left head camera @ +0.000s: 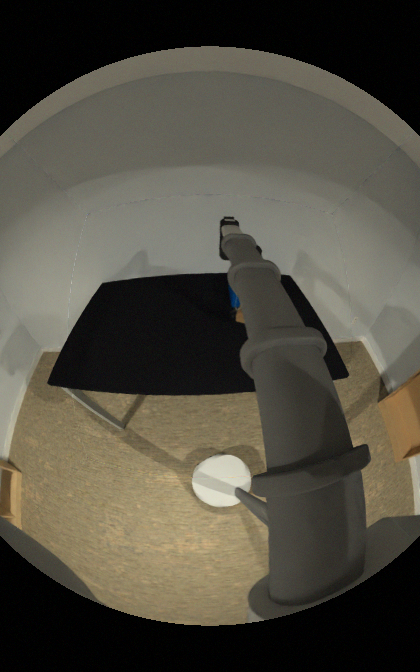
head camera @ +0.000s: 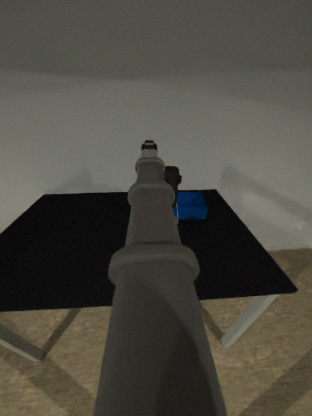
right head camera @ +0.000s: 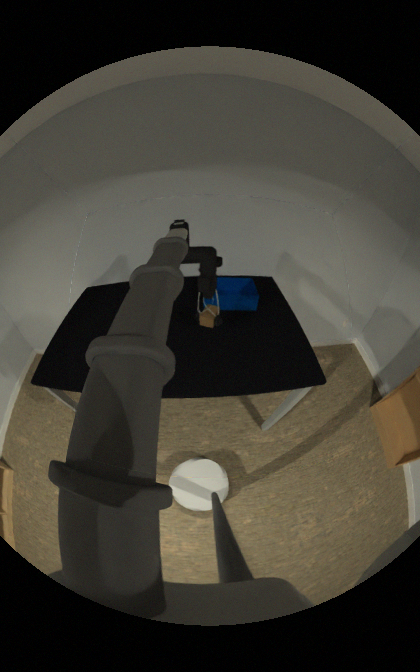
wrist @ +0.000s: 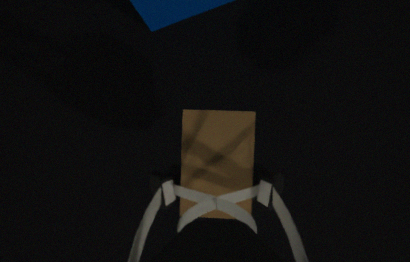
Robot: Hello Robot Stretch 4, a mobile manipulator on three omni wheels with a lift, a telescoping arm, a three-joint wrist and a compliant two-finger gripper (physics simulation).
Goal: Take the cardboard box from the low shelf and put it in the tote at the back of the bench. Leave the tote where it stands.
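Places are measured from the robot's base along level axes (x ahead, y left, z up), in centimetres.
Pixels of known places: gripper, fingertip midpoint: (wrist: 216, 178).
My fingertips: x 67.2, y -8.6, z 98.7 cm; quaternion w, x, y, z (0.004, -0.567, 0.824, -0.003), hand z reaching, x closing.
Note:
Ahead of a thing's pixels: the offset from my fingertips to its top centre. Level surfaces: height alone.
The cardboard box {dx +2.0, dy -0.9, dz +5.0 cm} (left head camera: 240, 315) (right head camera: 207, 319) (wrist: 217, 145) is a brown block between the fingertips of my gripper (right head camera: 208, 318) (wrist: 216, 178), which is shut on it. The gripper points down with the box over the black bench {dz -10.0 cm} (head camera: 65, 250) (left head camera: 150, 340) (right head camera: 250, 355). Whether the box touches the bench top cannot be told. The blue tote {dx +31.0, dy -13.3, dz +0.0 cm} (head camera: 192, 207) (left head camera: 234, 298) (right head camera: 242, 301) (wrist: 180, 10) is open-topped and stands at the back of the bench. In the right head camera view the box is in front of the tote's left end. In the head camera view my arm mostly hides the box.
My extended arm (head camera: 155, 310) (left head camera: 300, 410) (right head camera: 127, 400) reaches across the bench. The wall is close behind the bench. A wooden unit (left head camera: 400, 435) (right head camera: 395, 435) stands at the right, with another wooden unit (left head camera: 17, 500) at the left edge. A white disc (left head camera: 222, 477) (right head camera: 200, 480) is low in front.

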